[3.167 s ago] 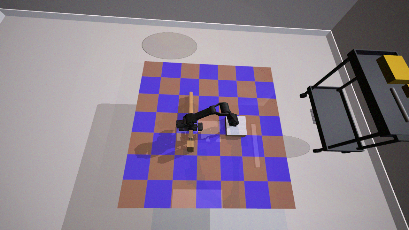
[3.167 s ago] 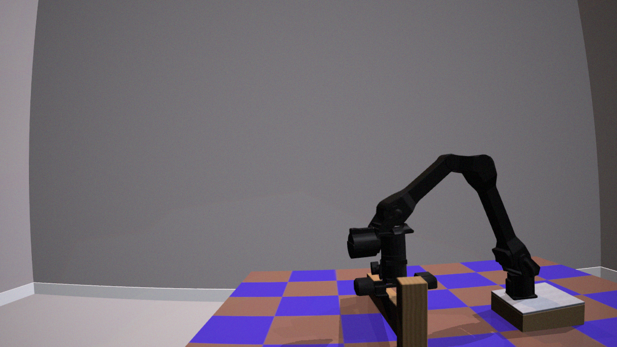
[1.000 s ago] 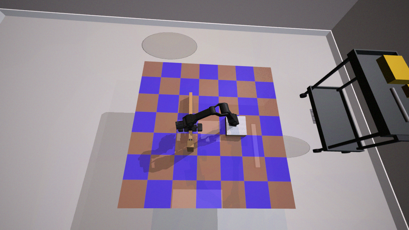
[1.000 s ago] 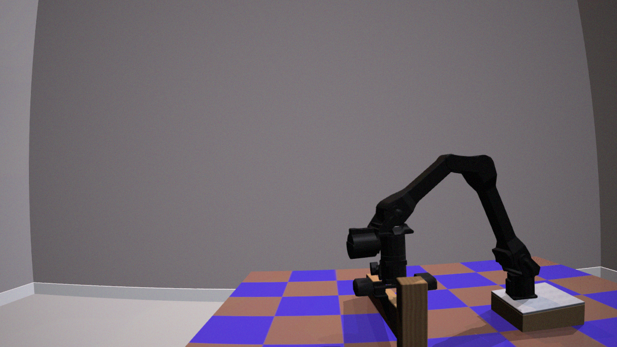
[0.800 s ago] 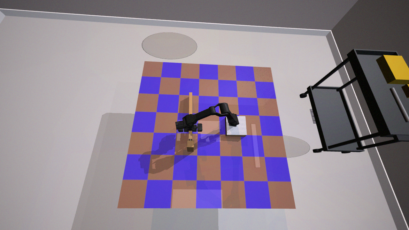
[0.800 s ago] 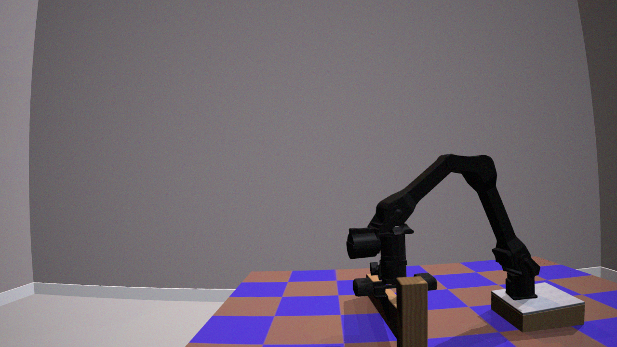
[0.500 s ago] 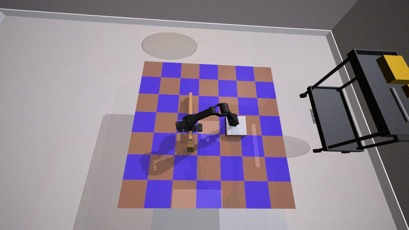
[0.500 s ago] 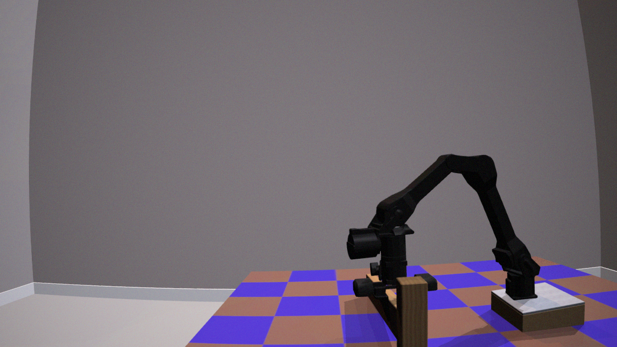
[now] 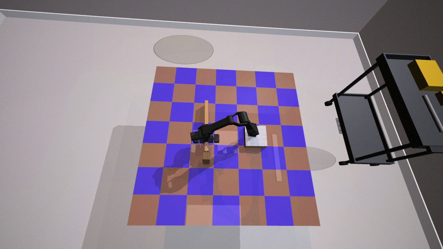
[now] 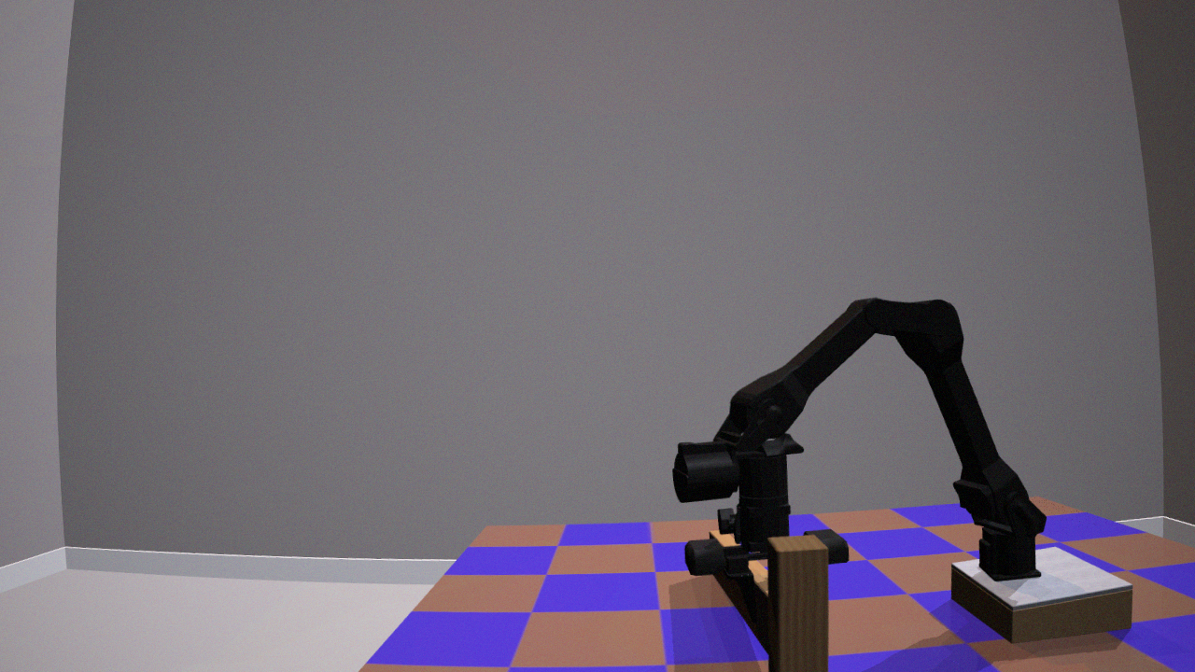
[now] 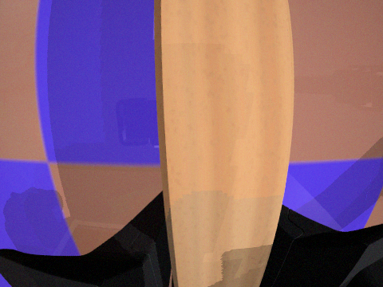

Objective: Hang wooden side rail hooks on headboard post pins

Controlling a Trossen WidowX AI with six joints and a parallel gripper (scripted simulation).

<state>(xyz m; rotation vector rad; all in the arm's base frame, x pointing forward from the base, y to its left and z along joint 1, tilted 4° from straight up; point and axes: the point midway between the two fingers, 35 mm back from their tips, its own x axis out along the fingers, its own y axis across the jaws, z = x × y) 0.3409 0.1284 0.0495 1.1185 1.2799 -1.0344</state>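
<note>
My gripper tip is 130 mm to the right of the wooden headboard post, 40 mm below it and 20 mm past it.
</note>
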